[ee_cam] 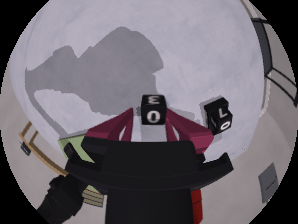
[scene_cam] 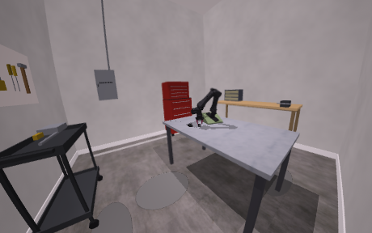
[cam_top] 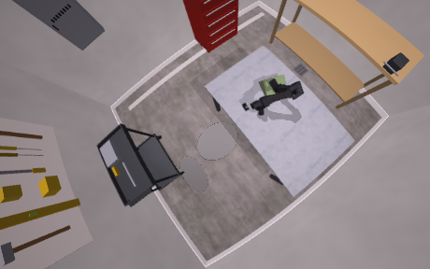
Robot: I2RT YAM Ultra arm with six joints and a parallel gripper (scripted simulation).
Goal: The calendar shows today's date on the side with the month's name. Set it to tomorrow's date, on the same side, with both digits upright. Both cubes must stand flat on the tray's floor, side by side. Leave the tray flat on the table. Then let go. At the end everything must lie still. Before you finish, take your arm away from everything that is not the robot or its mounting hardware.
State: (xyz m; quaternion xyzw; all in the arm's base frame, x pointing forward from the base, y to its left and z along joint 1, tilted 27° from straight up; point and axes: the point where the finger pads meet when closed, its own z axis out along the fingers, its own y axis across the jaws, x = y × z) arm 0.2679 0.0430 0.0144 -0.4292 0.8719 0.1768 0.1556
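Now: the black calendar cube 10 mm ahead of my hand and 10 mm below it.
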